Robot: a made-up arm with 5 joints. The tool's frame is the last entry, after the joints.
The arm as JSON. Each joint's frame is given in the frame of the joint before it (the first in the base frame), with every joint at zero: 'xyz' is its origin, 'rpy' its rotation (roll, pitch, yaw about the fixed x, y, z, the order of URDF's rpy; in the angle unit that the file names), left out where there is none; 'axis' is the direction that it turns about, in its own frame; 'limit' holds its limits. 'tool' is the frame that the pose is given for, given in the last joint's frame.
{
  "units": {
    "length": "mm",
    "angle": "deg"
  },
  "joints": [
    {
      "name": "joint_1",
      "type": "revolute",
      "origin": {
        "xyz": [
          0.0,
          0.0,
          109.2
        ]
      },
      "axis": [
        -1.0,
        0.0,
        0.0
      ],
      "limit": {
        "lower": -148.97,
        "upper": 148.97
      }
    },
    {
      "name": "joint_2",
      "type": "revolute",
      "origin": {
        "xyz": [
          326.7,
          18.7,
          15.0
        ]
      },
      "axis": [
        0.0,
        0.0,
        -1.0
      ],
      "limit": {
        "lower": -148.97,
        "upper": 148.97
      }
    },
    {
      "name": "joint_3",
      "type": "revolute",
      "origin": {
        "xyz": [
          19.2,
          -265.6,
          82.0
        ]
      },
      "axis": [
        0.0,
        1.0,
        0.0
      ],
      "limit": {
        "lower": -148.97,
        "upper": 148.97
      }
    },
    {
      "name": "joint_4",
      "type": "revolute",
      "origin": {
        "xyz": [
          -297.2,
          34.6,
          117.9
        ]
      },
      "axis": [
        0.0,
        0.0,
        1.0
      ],
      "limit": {
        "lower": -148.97,
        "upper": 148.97
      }
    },
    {
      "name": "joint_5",
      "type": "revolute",
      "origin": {
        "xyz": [
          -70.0,
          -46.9,
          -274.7
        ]
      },
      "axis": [
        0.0,
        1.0,
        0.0
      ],
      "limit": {
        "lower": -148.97,
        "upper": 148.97
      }
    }
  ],
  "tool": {
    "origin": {
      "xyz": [
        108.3,
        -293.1,
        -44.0
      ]
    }
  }
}
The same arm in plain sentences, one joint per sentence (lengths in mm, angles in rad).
The arm has five revolute joints in a row. What follows holds with every joint at zero, and every direction is one of the base frame's.
The first joint sits 109.2 mm along +z from the base frame's origin and rotates about -x, from -2.6 to 2.6 rad.
The second joint sits 326.7 mm along +x and 18.7 mm along +y and 15 mm along +z from the first joint and rotates about -z, from -2.6 to 2.6 rad.
The third joint sits 19.2 mm along +x and 265.6 mm along -y and 82 mm along +z from the second joint and rotates about +y, from -2.6 to 2.6 rad.
The fourth joint sits 297.2 mm along -x and 34.6 mm along +y and 117.9 mm along +z from the third joint and rotates about +z, from -2.6 to 2.6 rad.
The fifth joint sits 70 mm along -x and 46.9 mm along -y and 274.7 mm along -z from the fourth joint and rotates about +y, from -2.6 to 2.6 rad.
The tool frame, which is the frame that the pose is given for, sits 108.3 mm along +x and 293.1 mm along -y and 44 mm along -z from the fifth joint; its axes are parallel to the base frame's.

